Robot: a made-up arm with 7 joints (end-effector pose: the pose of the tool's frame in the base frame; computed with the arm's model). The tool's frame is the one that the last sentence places. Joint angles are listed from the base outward.
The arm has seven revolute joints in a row. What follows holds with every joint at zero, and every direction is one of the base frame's. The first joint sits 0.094 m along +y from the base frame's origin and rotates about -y. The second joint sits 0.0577 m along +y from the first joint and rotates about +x. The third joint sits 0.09 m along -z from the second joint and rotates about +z. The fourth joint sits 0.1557 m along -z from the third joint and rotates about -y. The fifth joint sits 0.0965 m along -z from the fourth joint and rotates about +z. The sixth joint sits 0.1 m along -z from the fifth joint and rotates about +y. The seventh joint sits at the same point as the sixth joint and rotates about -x. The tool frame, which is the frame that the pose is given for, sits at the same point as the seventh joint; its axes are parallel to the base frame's.
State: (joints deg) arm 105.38 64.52 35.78 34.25 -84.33 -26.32 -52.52
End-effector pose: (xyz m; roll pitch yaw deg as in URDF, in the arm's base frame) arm 0.0892 0.5479 0.1176 -154.51 -31.02 -58.60
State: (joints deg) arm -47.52 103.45 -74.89 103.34 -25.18 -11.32 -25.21
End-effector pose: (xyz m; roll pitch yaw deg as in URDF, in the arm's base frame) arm -0.0644 0.3895 -0.1265 -6.30 -25.09 -108.41
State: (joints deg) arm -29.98 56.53 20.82 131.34 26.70 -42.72 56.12
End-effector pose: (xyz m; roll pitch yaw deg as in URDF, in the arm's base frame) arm 0.1094 0.2773 -0.0864 85.40 -30.08 -176.56
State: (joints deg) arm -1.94 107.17 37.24 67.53 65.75 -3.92 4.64
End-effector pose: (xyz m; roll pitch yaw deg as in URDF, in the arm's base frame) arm 0.1512 0.4258 0.1947 145.88 -39.95 -126.37
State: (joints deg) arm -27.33 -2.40 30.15 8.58 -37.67 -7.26 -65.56
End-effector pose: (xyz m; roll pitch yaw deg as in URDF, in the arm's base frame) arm -0.1796 0.1480 -0.4027 64.78 12.73 -7.86
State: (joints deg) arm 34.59 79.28 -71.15 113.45 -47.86 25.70 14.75
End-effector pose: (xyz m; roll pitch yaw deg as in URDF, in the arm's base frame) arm 0.1608 0.2845 -0.1306 56.36 30.91 -114.23
